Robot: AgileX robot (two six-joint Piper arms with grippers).
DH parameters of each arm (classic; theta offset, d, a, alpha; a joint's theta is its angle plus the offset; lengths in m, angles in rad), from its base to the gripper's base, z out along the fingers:
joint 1: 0 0.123 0 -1.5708
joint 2: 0.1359 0 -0.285 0
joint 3: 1.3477 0 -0.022 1.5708
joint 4: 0 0.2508 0 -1.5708
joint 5: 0 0 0.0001 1.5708
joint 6: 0 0.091 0 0
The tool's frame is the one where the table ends.
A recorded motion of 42 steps. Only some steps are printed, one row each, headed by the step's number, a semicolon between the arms.
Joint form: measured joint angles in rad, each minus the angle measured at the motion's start. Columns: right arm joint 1, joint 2, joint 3, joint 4, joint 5, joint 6; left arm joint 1, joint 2, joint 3, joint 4, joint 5, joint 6.
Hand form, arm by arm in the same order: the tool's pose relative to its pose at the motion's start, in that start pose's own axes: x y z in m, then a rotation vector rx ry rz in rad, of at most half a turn. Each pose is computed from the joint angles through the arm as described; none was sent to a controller.
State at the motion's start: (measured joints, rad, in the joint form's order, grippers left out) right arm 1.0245 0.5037 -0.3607 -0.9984 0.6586 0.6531; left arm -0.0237 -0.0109 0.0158 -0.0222 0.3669 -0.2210
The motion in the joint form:
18: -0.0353 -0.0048 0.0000 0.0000 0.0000 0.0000; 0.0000 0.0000 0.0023 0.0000 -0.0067 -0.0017
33: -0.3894 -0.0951 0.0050 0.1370 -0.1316 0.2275; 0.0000 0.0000 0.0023 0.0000 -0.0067 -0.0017
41: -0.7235 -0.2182 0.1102 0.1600 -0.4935 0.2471; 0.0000 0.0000 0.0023 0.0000 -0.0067 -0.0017
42: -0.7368 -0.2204 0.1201 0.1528 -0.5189 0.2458; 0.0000 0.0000 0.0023 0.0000 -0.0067 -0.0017
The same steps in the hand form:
18: 0.0016 -0.0037 -0.0004 0.0300 0.0111 0.0156; 0.0001 0.0000 0.0003 0.0009 -0.0043 -0.0017
33: 0.0121 -0.0273 -0.0143 0.2165 -0.0283 0.5117; 0.0001 0.0000 0.0003 0.0009 -0.0043 -0.0017
41: 0.0227 -0.0270 -0.0253 0.3191 -0.2688 0.5898; 0.0001 0.0000 0.0003 0.0009 -0.0043 -0.0017
42: 0.0237 -0.0259 -0.0245 0.3178 -0.2783 0.5791; 0.0001 0.0000 0.0003 0.0009 -0.0043 -0.0017

